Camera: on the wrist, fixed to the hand. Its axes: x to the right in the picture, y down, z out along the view.
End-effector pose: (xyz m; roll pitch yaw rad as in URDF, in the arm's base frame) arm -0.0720 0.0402 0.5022 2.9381 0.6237 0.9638
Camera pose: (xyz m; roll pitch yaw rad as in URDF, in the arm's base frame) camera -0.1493 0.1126 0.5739 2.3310 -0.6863 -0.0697
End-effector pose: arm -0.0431 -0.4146 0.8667 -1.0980 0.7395 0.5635
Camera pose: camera 0.0241 -0.5117 0.9158 1.7292 0.7683 -2.3458
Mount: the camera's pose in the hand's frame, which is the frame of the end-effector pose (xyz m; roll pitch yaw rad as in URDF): -0.0294 -0.0890 -0.0870 0.0235 0.6384 1.6315
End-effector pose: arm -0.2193 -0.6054 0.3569 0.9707 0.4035 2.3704
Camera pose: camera -0.1804 -0.6732 0.2557 0.3969 -0.3236 -2.4294
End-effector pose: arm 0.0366 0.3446 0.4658 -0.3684 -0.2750 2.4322
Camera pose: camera 0.1224 0.4216 0.4106 -0.4362 0.9721 -2.6099
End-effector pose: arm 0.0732 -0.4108 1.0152 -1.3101 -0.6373 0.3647
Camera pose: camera 0.0540 -0.5327 1.0488 -2.0727 0.8865 -0.2590
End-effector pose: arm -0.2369 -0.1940 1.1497 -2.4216 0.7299 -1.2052
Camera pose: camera -0.2062 -0.2474 1.2618 2.3958 0.0275 -2.8662
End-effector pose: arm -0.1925 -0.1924 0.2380 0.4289 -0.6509 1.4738
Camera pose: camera -0.1434 -0.1500 0.1278 -0.6673 0.1967 2.9551
